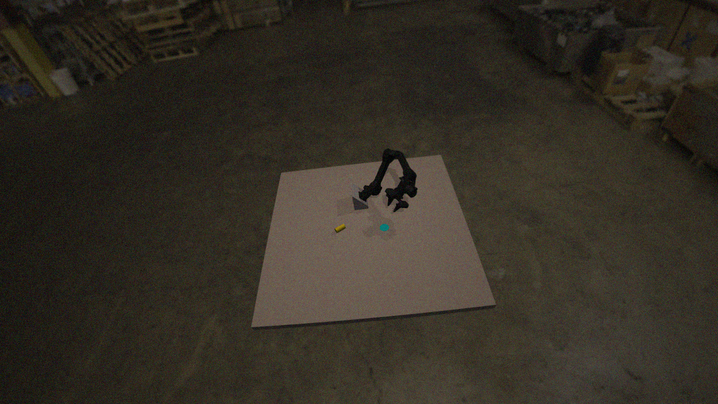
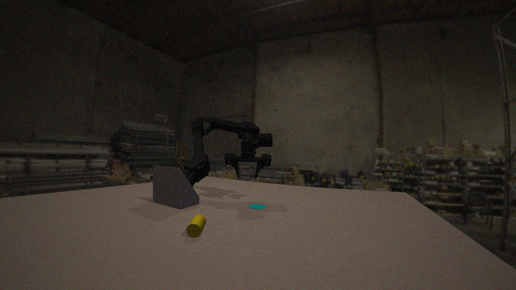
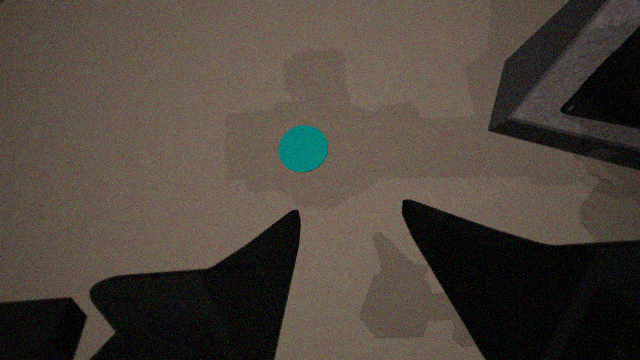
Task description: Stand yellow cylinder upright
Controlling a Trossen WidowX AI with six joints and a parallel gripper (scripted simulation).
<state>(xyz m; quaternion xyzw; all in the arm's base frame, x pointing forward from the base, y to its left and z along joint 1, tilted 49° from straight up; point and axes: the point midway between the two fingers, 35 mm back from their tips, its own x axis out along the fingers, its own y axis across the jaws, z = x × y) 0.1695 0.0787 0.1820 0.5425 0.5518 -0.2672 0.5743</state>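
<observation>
The yellow tall cylinder lies 34 cm to the right of my gripper tip, 7 cm below it and 4 cm ahead of it. From my gripper tip the other things lie so: cyan circle 9 cm below, 7 cm ahead, 6 cm to the right.
</observation>
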